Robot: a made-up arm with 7 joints.
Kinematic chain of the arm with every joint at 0, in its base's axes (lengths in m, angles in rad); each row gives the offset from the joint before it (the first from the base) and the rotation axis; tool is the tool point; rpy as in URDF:
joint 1: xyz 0 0 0.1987 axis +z
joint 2: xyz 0 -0.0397 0.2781 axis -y
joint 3: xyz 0 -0.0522 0.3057 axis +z
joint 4: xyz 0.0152 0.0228 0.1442 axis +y
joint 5: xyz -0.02 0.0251 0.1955 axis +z
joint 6: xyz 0 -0.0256 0.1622 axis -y
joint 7: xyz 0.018 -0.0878 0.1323 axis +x
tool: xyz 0 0 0 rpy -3.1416 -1.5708 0
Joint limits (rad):
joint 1: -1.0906..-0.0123
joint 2: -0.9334..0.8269
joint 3: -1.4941..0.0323
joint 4: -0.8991..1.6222
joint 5: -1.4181..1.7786
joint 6: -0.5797..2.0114
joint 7: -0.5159..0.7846
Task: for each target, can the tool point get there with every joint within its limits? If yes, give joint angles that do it. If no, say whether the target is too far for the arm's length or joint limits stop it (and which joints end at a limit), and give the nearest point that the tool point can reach.
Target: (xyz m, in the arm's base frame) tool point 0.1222 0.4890 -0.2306
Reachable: no: joint limits stop it (at a limit: joint 1, joint 2, joint 3, joint 4, joint 6) | nearest point 0.5398 0.0444 0.2991 | short by 0.808 m
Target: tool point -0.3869 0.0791 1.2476
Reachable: yes | joints -1.0036 0.3369 -1.0553 0.6755 0.2903 1.5308 0.5263
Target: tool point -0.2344 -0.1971 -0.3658
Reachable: no: joint limits stop it (at a limit: joint 1, joint 2, joint 4, joint 6) | nearest point 0.0396 -0.5572 0.2945 | short by 0.800 m
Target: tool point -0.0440 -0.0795 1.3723
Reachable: yes | joints -0.1362 0.4331 -0.1714 0.5174 1.4735 -0.0863 0.3044
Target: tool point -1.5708 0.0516 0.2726
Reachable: no: too far | nearest point -0.7939 0.0261 0.5958 | short by 0.842 m
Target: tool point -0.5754 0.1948 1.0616
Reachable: yes | joints -0.1002 0.4939 -0.9631 -0.6740 -0.6382 -0.2093 0.1528
